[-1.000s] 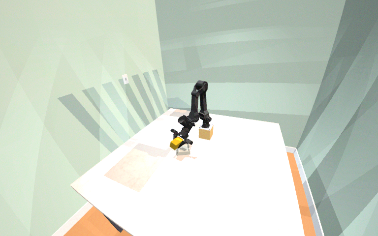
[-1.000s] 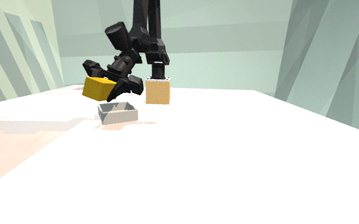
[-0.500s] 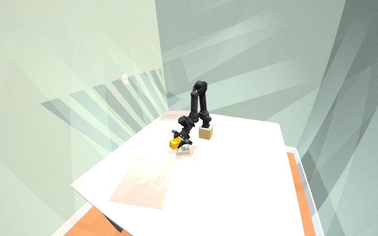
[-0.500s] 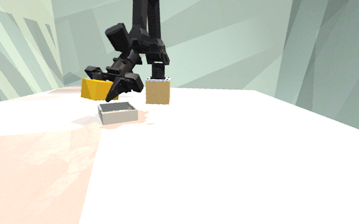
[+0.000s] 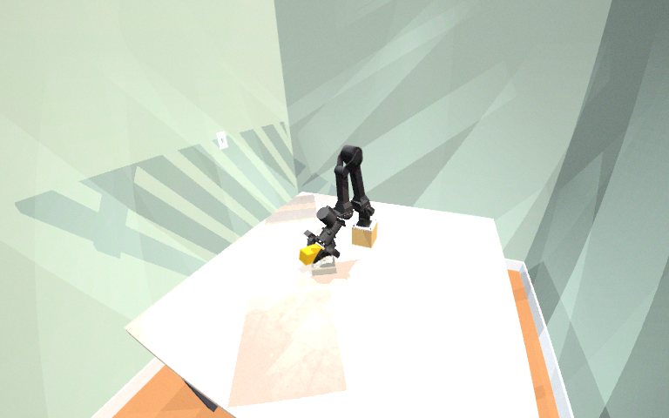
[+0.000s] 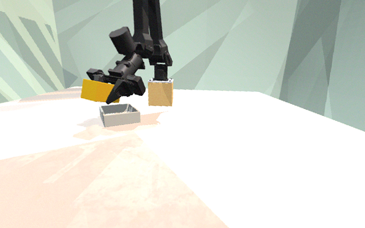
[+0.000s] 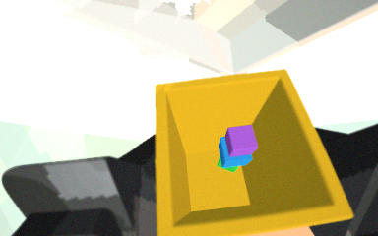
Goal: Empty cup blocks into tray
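My gripper tip is 2 cm to the right of the purple block and 1 cm below it. Round my gripper tip: blue block: 1 cm ahead, 1 cm to the left, 2 cm above; then yellow square cup: 1 cm ahead, 3 cm above.
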